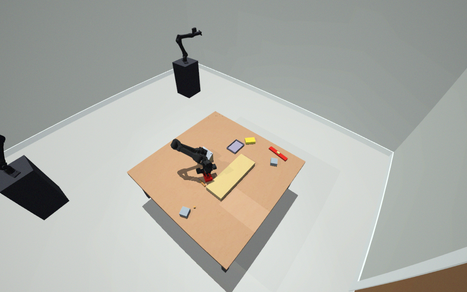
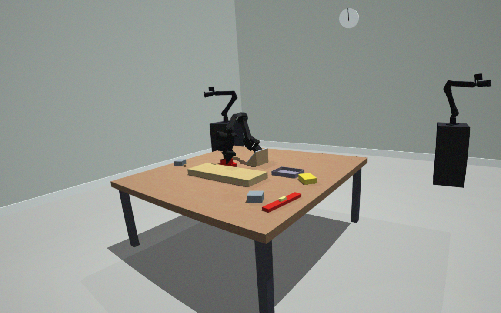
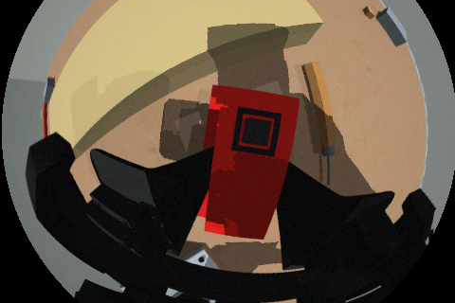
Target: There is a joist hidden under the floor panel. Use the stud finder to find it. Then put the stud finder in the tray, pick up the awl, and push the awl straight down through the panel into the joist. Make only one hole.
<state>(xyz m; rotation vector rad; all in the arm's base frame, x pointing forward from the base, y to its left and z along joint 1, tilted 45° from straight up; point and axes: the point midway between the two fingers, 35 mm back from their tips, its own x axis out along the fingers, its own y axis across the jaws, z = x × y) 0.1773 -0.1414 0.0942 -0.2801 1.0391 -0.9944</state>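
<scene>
My gripper tip is now 8 cm to the left of the awl, 2 cm past it and 2 cm above it. Also, from my gripper tip: red stud finder 2 cm above; then tiny orange bit 31 cm to the right, 11 cm ahead, 2 cm below; then grey-purple tray 48 cm to the left, 1 cm below, 1 cm behind.
</scene>
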